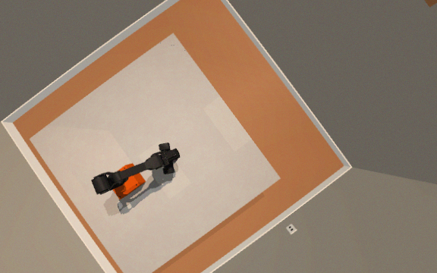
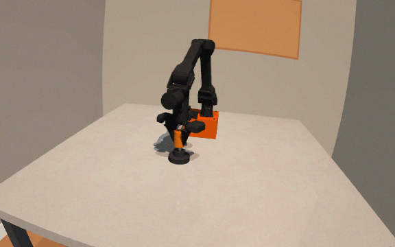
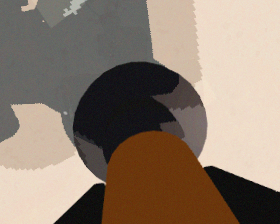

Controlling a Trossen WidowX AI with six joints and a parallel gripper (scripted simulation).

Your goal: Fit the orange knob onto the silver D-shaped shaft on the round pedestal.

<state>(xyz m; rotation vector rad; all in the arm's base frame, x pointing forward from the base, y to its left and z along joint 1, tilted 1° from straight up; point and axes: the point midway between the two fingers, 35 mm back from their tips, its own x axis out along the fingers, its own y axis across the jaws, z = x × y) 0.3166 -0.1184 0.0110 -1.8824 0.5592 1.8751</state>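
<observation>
My gripper tip is now 3 cm below the orange knob. Also, from my gripper tip: round dark pedestal 4 cm below.
</observation>
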